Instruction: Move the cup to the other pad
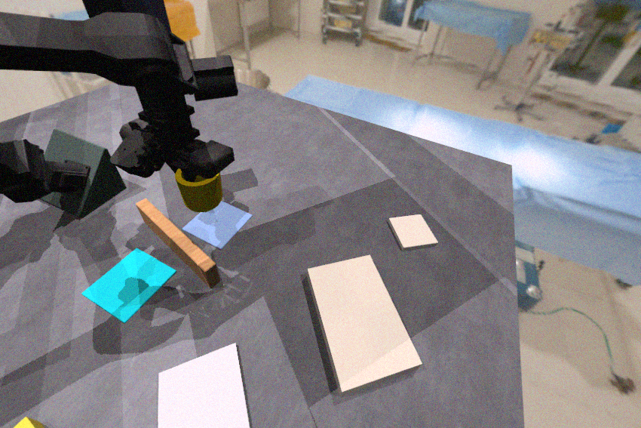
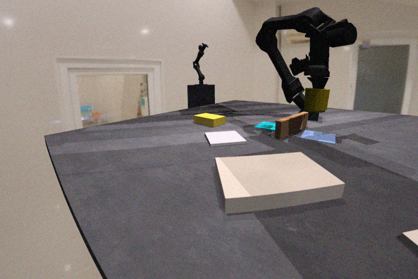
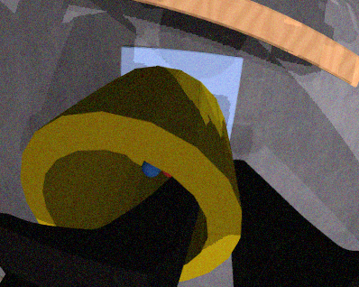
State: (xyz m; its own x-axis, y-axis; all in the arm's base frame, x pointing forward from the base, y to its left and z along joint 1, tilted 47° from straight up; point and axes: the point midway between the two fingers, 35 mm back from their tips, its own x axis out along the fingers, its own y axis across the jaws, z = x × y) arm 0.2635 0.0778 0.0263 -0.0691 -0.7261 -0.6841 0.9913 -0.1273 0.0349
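Now: gripper tip 10 cm above the wooden block and 7 cm to the left of it. The rest, counted from my gripper tip: light blue pad: 12 cm below, 3 cm ahead, 2 cm to the left; cream slab: 35 cm ahead, 10 cm below, 6 cm to the right; yellow cup: 2 cm ahead.
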